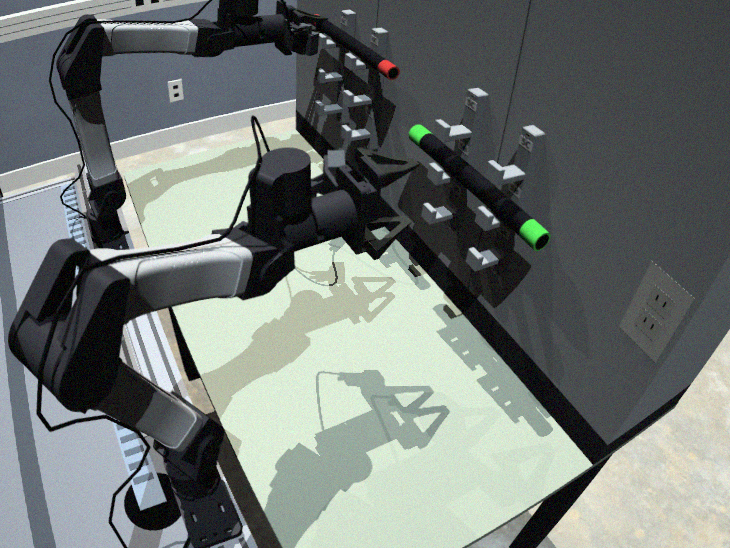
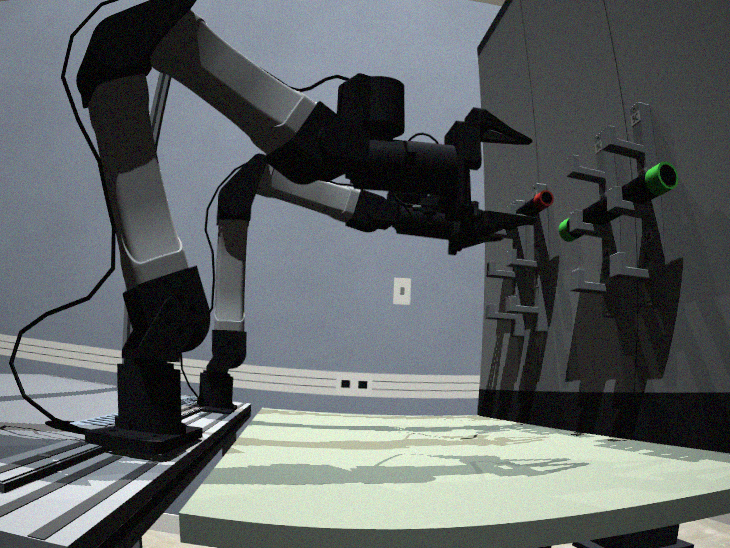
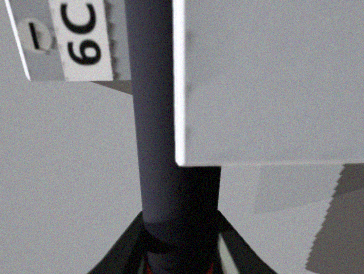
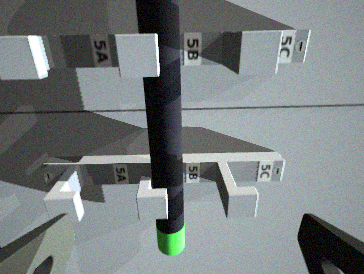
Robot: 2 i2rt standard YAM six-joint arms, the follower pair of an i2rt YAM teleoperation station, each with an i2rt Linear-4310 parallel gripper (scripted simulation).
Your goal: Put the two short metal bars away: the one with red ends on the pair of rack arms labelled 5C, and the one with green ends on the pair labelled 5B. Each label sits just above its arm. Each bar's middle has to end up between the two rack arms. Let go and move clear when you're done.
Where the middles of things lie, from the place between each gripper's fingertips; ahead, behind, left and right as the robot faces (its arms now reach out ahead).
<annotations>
I see my right gripper (image 2: 533,180) 12 cm short of the green-ended bar (image 1: 519,221), 1 cm to the right of it and 2 cm above it. Round my right hand: red-ended bar (image 1: 386,68) (13 cm ahead, 40 cm to the left, 6 cm above); then outlet plate (image 1: 654,275) (15 cm ahead, 32 cm to the right, 1 cm below).
Right now my left hand is 12 cm to the left of the red-ended bar. Round my left hand: outlet plate: 2 cm ahead, 85 cm to the right, 6 cm below; green-ended bar: 1 cm behind, 52 cm to the right, 7 cm below.
</annotations>
